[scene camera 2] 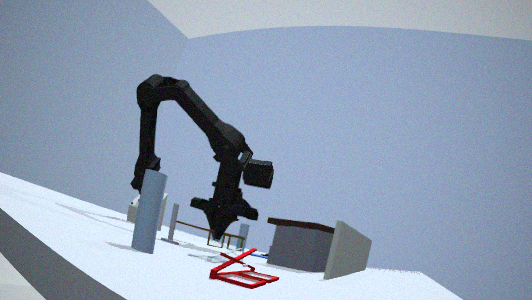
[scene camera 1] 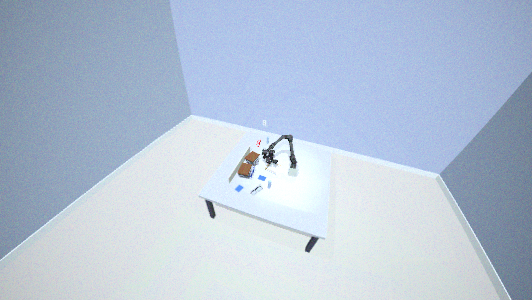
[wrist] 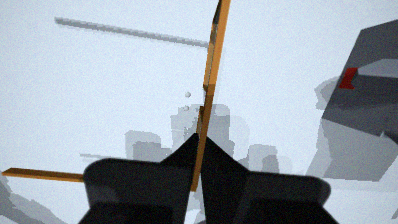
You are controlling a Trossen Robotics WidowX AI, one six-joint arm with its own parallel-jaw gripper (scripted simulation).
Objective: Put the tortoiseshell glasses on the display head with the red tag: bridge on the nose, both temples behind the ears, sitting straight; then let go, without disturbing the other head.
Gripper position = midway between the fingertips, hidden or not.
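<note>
Through scene camera 2 I see my gripper (scene camera 2: 215, 241), and the wrist view lets me see the gripper (wrist: 198, 137) as well.
</note>
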